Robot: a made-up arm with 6 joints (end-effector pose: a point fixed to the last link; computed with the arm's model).
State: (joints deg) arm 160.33 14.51 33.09 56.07 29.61 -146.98
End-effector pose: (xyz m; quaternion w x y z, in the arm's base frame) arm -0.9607 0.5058 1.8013 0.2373 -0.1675 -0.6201 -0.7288
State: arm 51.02 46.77 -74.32 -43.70 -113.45 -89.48
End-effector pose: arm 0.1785 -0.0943 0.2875 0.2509 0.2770 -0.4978 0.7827
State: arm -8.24 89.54 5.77 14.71 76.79 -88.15
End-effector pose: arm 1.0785 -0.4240 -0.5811 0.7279 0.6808 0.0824 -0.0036
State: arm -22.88 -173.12 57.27 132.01 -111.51 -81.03
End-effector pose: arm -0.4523 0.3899 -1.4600 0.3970 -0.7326 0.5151 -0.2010
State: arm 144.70 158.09 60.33 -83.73 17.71 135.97
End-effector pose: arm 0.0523 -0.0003 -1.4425 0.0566 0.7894 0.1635 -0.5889
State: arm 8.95 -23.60 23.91 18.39 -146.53 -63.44
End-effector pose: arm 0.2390 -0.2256 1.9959 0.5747 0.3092 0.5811 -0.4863
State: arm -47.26 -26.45 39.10 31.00 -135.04 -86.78
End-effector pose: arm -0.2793 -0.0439 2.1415 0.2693 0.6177 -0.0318 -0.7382
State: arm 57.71 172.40 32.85 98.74 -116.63 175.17
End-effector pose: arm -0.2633 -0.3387 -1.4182 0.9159 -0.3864 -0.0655 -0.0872
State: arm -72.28 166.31 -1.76 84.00 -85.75 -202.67
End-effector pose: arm -0.2266 0.6152 -1.0365 0.0751 -0.0876 0.4541 -0.8835
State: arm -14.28 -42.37 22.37 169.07 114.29 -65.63
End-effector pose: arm -0.2067 0.3302 1.9501 0.5367 -0.7351 0.2393 0.3381
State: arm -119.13 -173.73 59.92 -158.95 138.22 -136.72
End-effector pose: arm 0.5891 0.5319 -1.3065 0.1293 -0.6270 -0.2813 -0.7149
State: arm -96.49 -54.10 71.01 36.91 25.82 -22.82
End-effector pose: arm -0.0527 1.4746 1.6050 0.1415 -0.8095 -0.5164 -0.2408
